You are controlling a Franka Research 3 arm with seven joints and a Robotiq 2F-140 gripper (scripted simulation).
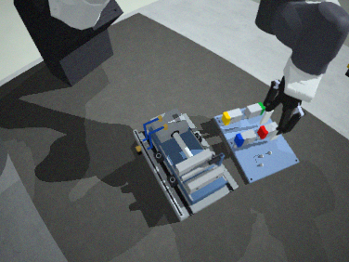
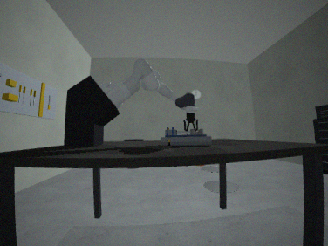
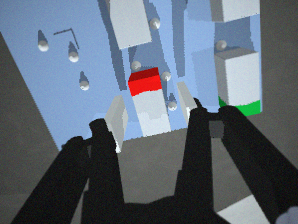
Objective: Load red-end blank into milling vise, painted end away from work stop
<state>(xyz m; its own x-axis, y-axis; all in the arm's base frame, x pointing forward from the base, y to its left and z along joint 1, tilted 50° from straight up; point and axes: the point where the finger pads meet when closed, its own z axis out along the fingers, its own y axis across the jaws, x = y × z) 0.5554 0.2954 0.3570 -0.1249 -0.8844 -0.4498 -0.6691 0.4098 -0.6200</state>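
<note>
Right now the red-ended blank is 30 mm below my hand. Also, from my hand: light blue infeed plate 50 mm to the right, 50 mm below; then blue-ended blank 90 mm to the right, 30 mm below, 20 mm behind; then green-ended blank 90 mm behind, 30 mm below, 20 mm to the left.
</note>
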